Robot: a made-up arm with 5 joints. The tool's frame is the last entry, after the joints.
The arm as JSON. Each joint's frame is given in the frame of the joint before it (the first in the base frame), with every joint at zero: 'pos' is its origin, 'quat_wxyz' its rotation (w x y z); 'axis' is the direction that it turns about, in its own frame. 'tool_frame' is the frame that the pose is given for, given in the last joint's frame.
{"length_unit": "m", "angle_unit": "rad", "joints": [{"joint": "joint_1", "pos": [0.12, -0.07, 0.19], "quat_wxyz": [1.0, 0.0, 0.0, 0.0], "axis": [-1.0, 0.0, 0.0]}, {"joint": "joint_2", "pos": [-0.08, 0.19, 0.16], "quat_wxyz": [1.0, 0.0, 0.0, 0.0], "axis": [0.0, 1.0, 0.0]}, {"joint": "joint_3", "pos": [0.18, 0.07, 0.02], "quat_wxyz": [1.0, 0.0, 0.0, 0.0], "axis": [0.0, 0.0, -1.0]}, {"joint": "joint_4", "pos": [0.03, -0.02, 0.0], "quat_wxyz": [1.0, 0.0, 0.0, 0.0], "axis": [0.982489, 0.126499, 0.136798]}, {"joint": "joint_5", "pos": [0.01, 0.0, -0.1], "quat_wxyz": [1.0, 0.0, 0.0, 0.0], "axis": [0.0, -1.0, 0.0]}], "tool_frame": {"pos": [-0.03, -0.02, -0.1], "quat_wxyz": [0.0, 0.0, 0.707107, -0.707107]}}
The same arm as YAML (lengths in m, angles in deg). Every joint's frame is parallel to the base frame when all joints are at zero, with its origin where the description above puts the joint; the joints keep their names.
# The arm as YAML. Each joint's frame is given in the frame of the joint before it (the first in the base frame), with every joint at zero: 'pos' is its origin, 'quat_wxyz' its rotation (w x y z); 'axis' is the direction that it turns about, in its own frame. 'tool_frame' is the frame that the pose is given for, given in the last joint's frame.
length_unit: m
angle_unit: deg
joints:
  - joint: joint_1
    pos: [0.12, -0.07, 0.19]
    quat_wxyz: [1.0, 0.0, 0.0, 0.0]
    axis: "-x"
  - joint: joint_2
    pos: [-0.08, 0.19, 0.16]
    quat_wxyz: [1.0, 0.0, 0.0, 0.0]
    axis: "+y"
  - joint: joint_3
    pos: [0.18, 0.07, 0.02]
    quat_wxyz: [1.0, 0.0, 0.0, 0.0]
    axis: "-z"
  - joint: joint_4
    pos: [0.03, -0.02, 0.0]
    quat_wxyz: [1.0, 0.0, 0.0, 0.0]
    axis: [0.982489, 0.126499, 0.136798]
  - joint: joint_5
    pos: [0.01, 0.0, -0.1]
    quat_wxyz: [1.0, 0.0, 0.0, 0.0]
    axis: "-y"
tool_frame:
  pos: [-0.03, -0.02, -0.1]
  quat_wxyz: [0.0, 0.0, 0.707107, -0.707107]

